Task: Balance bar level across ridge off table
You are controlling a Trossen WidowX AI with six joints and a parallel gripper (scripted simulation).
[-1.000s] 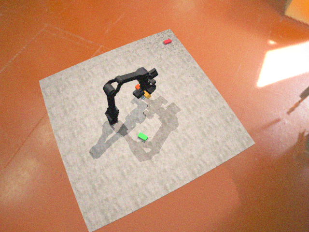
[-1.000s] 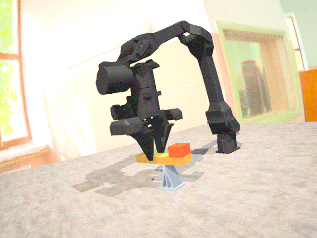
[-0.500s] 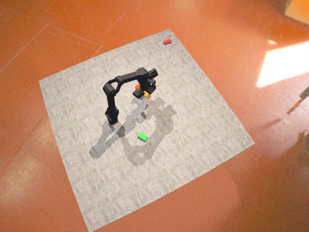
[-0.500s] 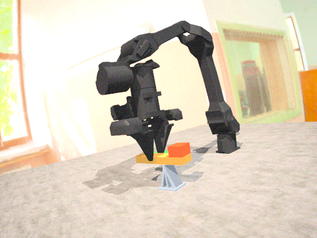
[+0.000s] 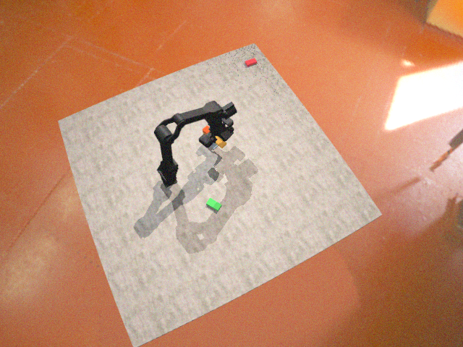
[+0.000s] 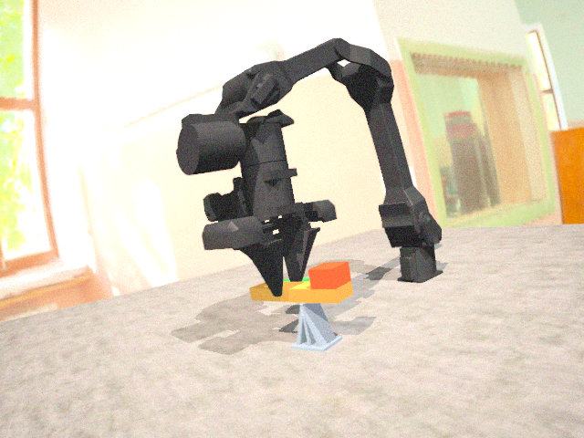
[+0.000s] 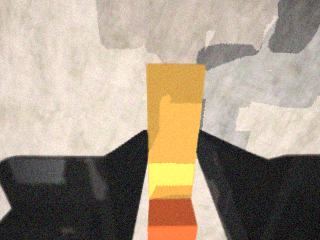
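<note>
Now: the bar 40 mm to the left of my gripper tip, 20 mm behind it and 10 mm above it. From my gripper tip the other things lie so: small red block (440 mm to the left, 440 mm ahead, 60 mm below); then green block (280 mm to the right, 160 mm behind, 60 mm below).
</note>
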